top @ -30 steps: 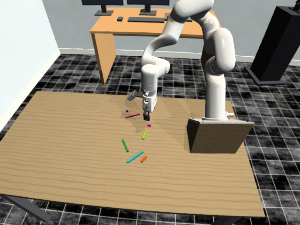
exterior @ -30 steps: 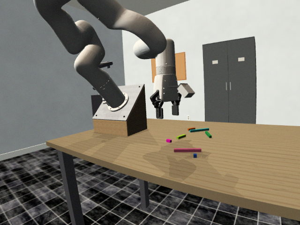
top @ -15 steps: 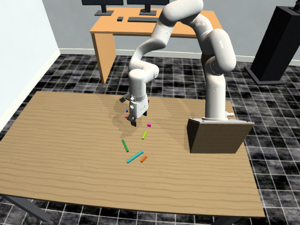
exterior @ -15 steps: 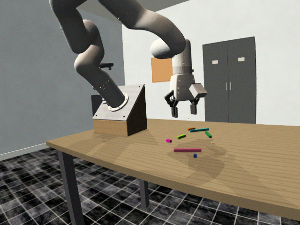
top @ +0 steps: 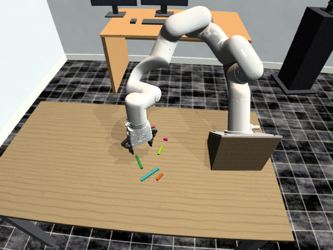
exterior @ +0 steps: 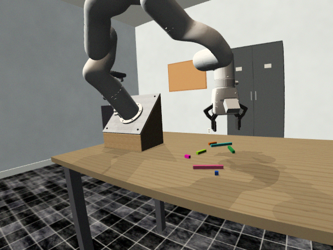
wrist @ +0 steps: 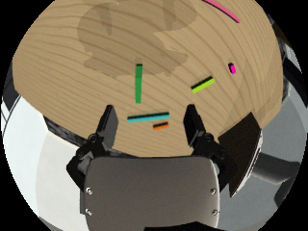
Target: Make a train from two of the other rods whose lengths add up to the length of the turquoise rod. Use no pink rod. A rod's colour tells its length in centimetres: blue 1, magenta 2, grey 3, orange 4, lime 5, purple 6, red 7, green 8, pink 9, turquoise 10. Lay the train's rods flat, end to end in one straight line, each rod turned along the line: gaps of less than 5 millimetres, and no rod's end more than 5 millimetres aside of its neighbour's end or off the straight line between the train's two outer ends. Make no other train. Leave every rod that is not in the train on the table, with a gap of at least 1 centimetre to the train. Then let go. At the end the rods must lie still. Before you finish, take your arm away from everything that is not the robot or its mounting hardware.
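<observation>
My hand is 90 mm above the green rod, 20 mm to the right of it and 20 mm short of it. Also, from my hand: lime rod: 90 mm below, 90 mm behind, 40 mm to the right; turquoise rod: 90 mm to the left, 90 mm below, 30 mm behind; orange rod: 110 mm to the left, 90 mm below, 80 mm behind.
</observation>
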